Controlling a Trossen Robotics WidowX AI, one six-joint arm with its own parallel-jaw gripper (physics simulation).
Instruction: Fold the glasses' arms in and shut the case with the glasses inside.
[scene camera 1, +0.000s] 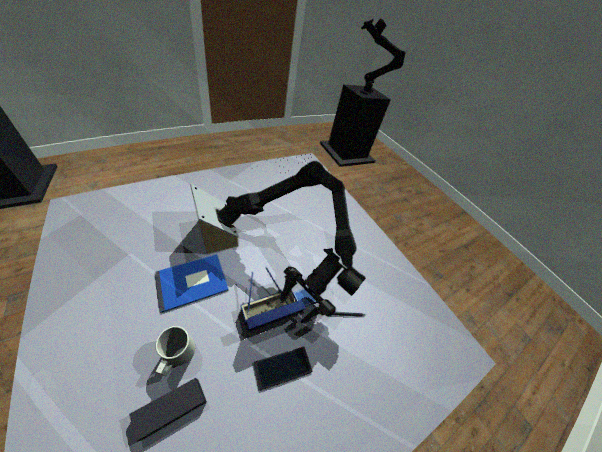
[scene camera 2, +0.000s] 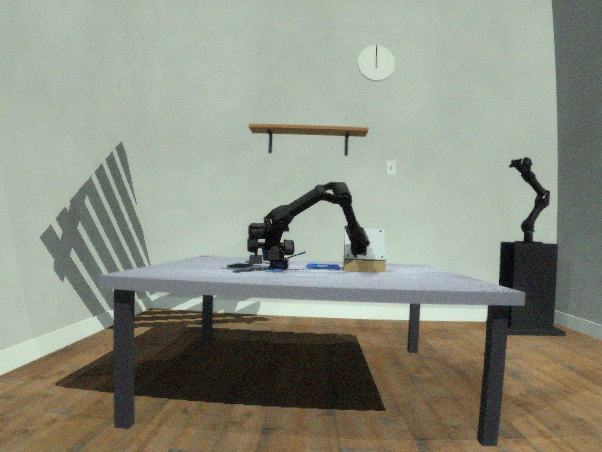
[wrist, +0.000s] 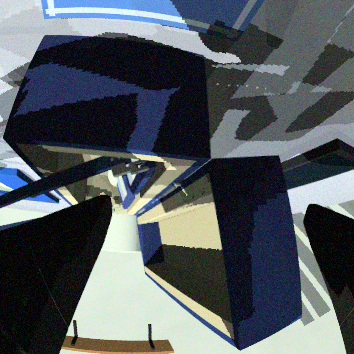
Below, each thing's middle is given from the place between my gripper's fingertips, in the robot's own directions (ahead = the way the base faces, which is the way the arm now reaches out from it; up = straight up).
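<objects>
The glasses (wrist: 130, 175) are 60 mm to the right of my hand, 90 mm behind it and 10 mm below it. Counted from my hand as well, the dark tablet (scene camera 1: 277, 369) sits 50 mm below, 130 mm ahead and 70 mm to the right, while the white mug (wrist: 122, 235) is 330 mm to the right. As for the blue glasses case (wrist: 221, 243), my gripper is 50 mm to the left of it and 30 mm past it.
</objects>
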